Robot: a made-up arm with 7 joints.
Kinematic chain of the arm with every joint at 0, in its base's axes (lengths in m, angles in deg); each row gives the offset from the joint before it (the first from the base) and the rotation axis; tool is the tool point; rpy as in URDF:
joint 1: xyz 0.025 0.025 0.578 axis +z
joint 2: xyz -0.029 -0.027 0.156 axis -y
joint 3: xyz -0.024 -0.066 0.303 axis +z
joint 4: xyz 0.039 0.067 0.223 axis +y
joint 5: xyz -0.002 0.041 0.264 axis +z
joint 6: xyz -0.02 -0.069 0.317 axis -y
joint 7: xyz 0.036 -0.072 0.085 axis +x
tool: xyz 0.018 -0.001 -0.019 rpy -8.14 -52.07 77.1
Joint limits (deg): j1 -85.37..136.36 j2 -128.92..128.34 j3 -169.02..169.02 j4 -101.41..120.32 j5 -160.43..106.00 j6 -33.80..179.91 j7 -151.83..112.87
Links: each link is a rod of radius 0.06 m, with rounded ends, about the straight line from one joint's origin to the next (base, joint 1, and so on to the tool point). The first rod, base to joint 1, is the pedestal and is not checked.
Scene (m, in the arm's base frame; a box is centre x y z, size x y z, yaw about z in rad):
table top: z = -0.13
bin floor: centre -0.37 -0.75 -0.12 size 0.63 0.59 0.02 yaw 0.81
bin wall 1: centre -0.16 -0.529 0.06 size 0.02 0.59 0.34 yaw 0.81
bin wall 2: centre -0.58 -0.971 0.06 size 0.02 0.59 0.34 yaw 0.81
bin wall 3: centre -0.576 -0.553 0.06 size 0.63 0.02 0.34 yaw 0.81
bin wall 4: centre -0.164 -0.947 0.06 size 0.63 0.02 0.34 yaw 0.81
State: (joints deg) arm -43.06 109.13 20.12 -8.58 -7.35 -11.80 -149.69
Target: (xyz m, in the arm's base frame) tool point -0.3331 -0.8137 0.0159
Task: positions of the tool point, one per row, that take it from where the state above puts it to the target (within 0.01 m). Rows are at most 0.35 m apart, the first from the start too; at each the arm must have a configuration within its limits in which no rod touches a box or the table.
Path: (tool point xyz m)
1: -0.9932 0.6192 0.3922
2: -1.0806 0.4679 0.4797
3: -1.1411 0.2448 0.5502
4: -1.1404 -0.0295 0.5870
5: -1.0542 -0.3174 0.5825
6: -0.8766 -0.5715 0.5387
7: -0.6242 -0.7472 0.4668
8: -0.3331 -0.8137 0.3845
9: -0.3336 -0.8417 0.2534
10: -0.3315 -0.8406 0.1272
11: -0.3331 -0.8137 0.0159

